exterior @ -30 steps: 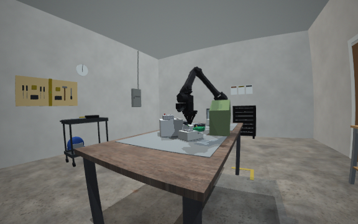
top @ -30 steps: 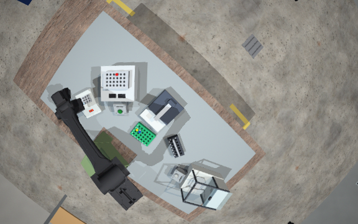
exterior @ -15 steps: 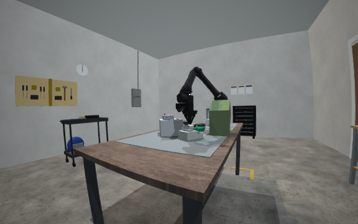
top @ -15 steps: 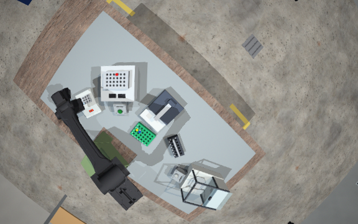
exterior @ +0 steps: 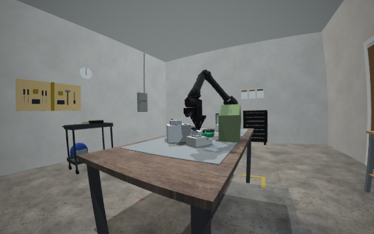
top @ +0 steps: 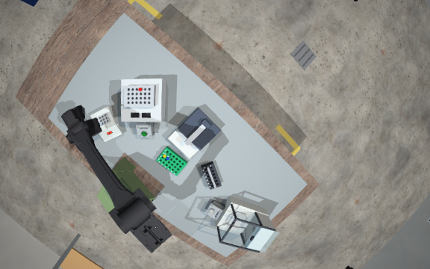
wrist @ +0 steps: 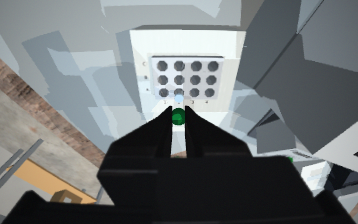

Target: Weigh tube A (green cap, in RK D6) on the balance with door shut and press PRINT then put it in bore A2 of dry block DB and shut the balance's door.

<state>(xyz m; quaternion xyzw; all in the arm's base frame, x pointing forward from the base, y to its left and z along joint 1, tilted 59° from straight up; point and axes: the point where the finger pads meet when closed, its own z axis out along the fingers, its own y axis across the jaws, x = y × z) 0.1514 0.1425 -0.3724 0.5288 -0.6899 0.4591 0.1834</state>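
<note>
My gripper is now 20 mm above the green-capped tube. Round my hand: red-capped tube (270 mm ahead, 50 mm to the right, 40 mm above); then dry block DB (80 mm below, 20 mm to the right); then green tube rack RK (380 mm to the right, 100 mm below, 100 mm ahead).
</note>
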